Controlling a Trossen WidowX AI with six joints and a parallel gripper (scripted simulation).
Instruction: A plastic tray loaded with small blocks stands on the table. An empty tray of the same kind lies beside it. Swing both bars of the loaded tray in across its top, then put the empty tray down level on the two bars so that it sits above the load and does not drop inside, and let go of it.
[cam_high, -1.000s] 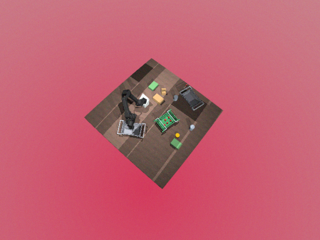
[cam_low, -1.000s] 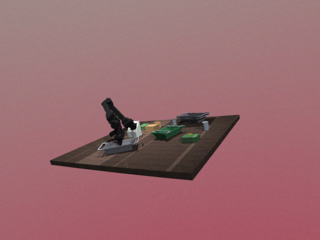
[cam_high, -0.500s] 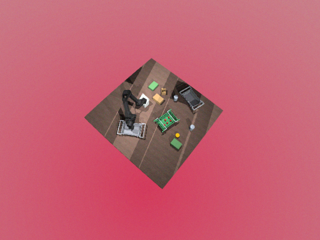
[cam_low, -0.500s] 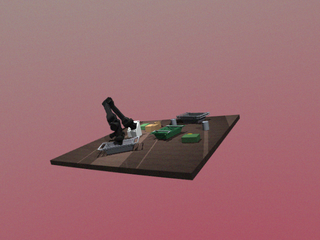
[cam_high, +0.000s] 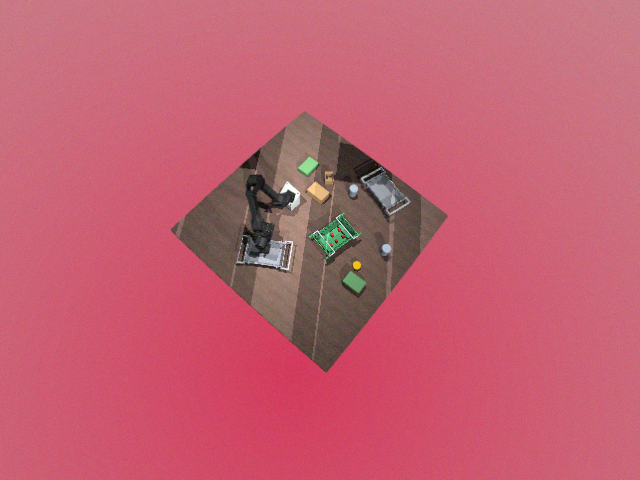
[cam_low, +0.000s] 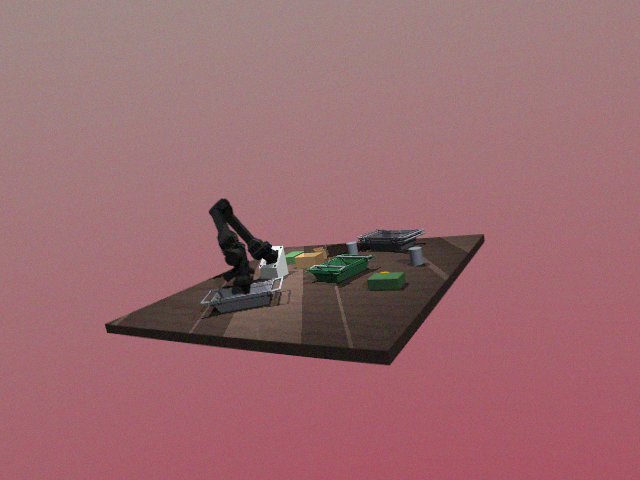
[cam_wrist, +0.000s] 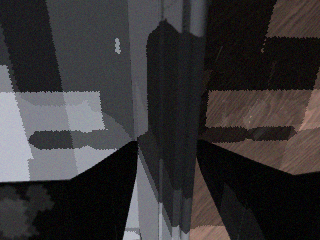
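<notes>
Right now my gripper tip is 40 mm short of the grey tray, 60 mm to the left of it and 30 mm below it. Round my gripper tip: brown crate (30 mm ahead, 600 mm to the left); yellow disc (520 mm ahead, 220 mm to the left).
</notes>
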